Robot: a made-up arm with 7 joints. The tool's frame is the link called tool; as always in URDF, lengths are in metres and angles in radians.
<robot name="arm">
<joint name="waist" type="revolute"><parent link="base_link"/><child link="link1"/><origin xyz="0.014 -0.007 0.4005" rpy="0 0 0"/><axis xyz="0 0 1"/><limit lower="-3.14" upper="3.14"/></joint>
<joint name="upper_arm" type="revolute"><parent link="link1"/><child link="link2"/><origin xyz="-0.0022 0.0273 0.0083" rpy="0 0 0"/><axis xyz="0 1 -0.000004"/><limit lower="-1.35" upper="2.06"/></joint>
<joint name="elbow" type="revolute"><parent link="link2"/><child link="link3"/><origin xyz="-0.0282 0.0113 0.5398" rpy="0 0 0"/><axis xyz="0 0 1"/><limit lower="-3.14" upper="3.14"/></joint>
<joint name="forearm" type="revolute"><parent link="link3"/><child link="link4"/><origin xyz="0.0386 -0.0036 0.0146" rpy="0 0 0"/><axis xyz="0 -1 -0.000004"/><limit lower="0.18" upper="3.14"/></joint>
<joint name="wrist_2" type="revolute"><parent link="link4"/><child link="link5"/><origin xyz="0.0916 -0.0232 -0.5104" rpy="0 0 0"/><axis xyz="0 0.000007 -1"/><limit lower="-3.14" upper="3.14"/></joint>
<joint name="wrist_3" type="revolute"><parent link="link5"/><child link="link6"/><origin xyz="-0.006 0.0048 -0.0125" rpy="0 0 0"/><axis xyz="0 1 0.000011"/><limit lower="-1.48" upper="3.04"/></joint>
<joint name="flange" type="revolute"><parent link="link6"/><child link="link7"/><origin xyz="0.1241 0.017 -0.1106" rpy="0 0 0"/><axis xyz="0 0.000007 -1"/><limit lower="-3.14" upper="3.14"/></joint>
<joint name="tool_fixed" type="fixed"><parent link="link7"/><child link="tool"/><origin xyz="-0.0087 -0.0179 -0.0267" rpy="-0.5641 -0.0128 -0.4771"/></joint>
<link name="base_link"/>
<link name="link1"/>
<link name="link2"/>
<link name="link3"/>
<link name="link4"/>
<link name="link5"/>
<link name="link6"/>
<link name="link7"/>
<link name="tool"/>
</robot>
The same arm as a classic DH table. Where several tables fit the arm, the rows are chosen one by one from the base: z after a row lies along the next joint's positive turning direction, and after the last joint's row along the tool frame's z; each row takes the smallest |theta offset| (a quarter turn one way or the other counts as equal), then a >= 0, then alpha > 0; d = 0 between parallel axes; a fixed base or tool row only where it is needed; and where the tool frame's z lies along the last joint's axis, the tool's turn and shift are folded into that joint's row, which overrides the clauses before.
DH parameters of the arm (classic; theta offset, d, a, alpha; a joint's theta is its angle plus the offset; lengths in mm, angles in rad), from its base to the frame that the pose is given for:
base (fixed): -0.4636 0 15.7 0
waist: 0.4636 408.8 -2.2 -1.5708
upper_arm: 0 38.6 -28.2 1.5708
elbow: 0 554.4 38.6 1.5708
forearm: 0 26.8 91.6 1.5708
wrist_2: 0 522.9 -6 1.5708
wrist_3: 0 21.8 124.1 -1.5708
flange: 0.4569 105.9 0.1 2.5774
tool (fixed): -0.0239 -37.2 0 0
Joint limits (rad, base to tool): -3.14..3.14 -1.35..2.06 -3.14..3.14 0.18..3.14 -3.14..3.14 -1.48..3.04 -3.14..3.14

